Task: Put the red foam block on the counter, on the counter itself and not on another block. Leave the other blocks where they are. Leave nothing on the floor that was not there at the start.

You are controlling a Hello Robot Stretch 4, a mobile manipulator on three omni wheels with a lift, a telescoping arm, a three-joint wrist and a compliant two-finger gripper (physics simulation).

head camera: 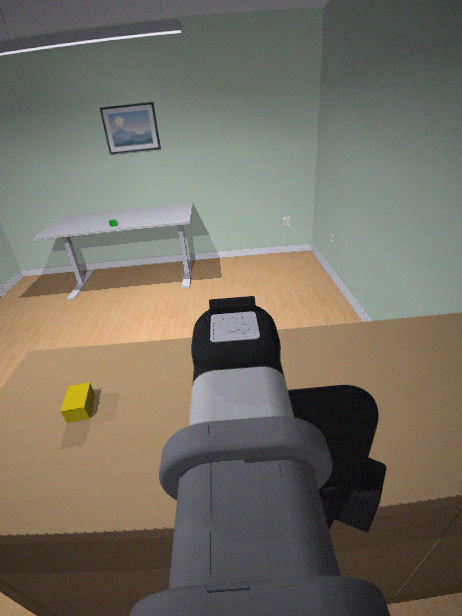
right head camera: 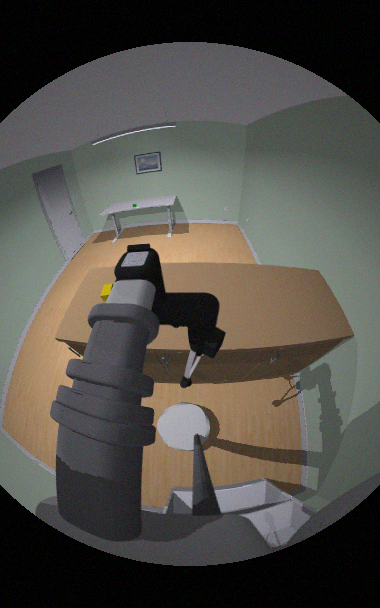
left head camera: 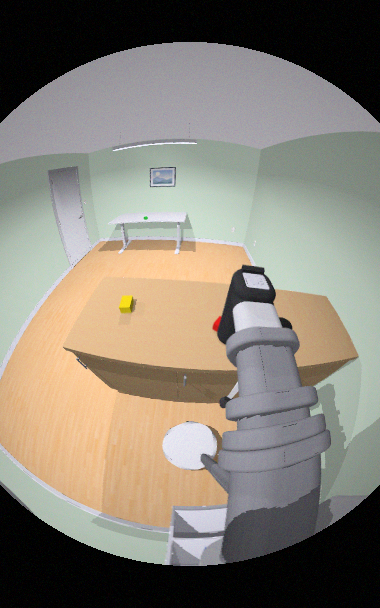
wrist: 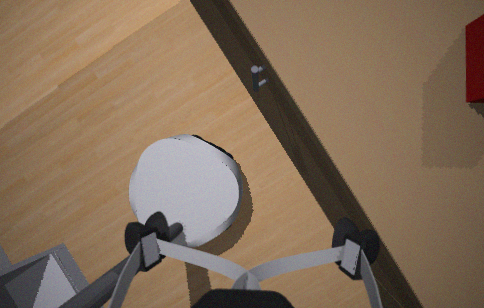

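Pixels of known places: gripper, fingertip midpoint: [right head camera: 198, 365] [left head camera: 233, 385] [wrist: 250, 234]; robot's base at its link origin: [right head camera: 184, 425] [left head camera: 188, 444] [wrist: 193, 187].
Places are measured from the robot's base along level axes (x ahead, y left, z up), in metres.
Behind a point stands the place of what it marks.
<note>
The red foam block [left head camera: 217, 324] @[x 0.579, y -0.052, z 0.926 m] [wrist: 475, 65] @[x 0.558, y -0.075, z 0.899 m] lies on the counter [head camera: 125, 480] @[x 0.467, y 0.260, z 0.883 m] [left head camera: 165, 345] @[x 0.467, y 0.178, z 0.883 m] [right head camera: 270, 310] @[x 0.576, y -0.468, z 0.883 m] [wrist: 380, 115] @[x 0.445, y -0.068, z 0.883 m]. In the left head view the wrist partly hides it; in the wrist view it is cut by the right edge. My gripper [wrist: 250, 234] @[x 0.264, y -0.087, z 0.994 m] is open, its fingers wide apart with no block between them, near the counter's front edge and apart from the red block. A yellow block [head camera: 78, 402] @[x 0.659, y 0.419, z 0.928 m] [left head camera: 126, 304] @[x 0.655, y 0.417, z 0.928 m] [right head camera: 106, 291] @[x 0.662, y 0.423, z 0.928 m] lies on the counter's left part. A green block [head camera: 113, 223] @[x 3.111, y 1.083, z 0.721 m] [left head camera: 145, 218] @[x 3.112, y 1.079, z 0.707 m] [right head camera: 134, 205] @[x 3.115, y 1.077, z 0.711 m] lies on the white table [head camera: 160, 215] @[x 3.356, y 0.666, z 0.692 m] at the back.
My round white base part [left head camera: 190, 445] @[x 0.003, y -0.004, z 0.187 m] [right head camera: 183, 426] @[x 0.002, y -0.003, z 0.187 m] [wrist: 185, 190] @[x 0.017, y -0.001, z 0.187 m] is on the floor side in front of the counter. A cabinet handle [left head camera: 185, 381] [wrist: 255, 78] @[x 0.361, y 0.075, z 0.748 m] sticks out of the counter's front. A light grey tray [right head camera: 225, 497] @[x -0.718, y -0.356, z 0.072 m] is at my body. Walls stand around the room.
</note>
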